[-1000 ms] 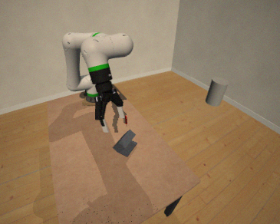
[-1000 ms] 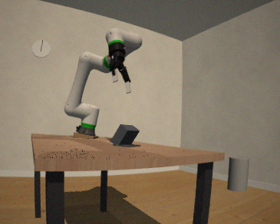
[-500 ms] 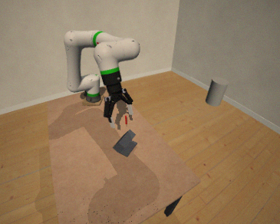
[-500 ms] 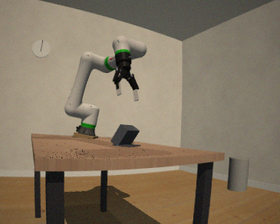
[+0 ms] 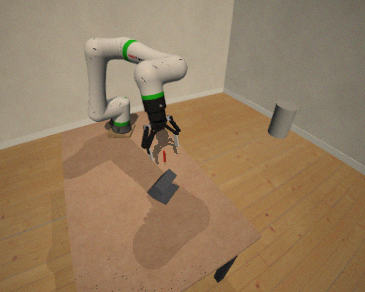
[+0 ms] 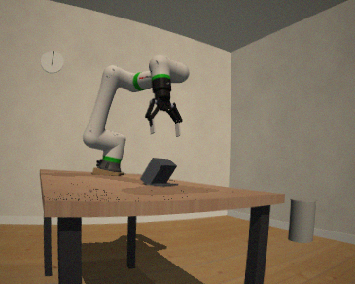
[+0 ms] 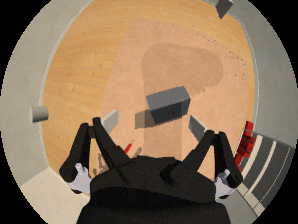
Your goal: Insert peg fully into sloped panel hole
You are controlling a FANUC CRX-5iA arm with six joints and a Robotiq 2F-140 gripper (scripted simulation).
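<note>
Right now my hand is 190 mm above the red peg, 150 mm past it and 100 mm to the right of it.
</note>
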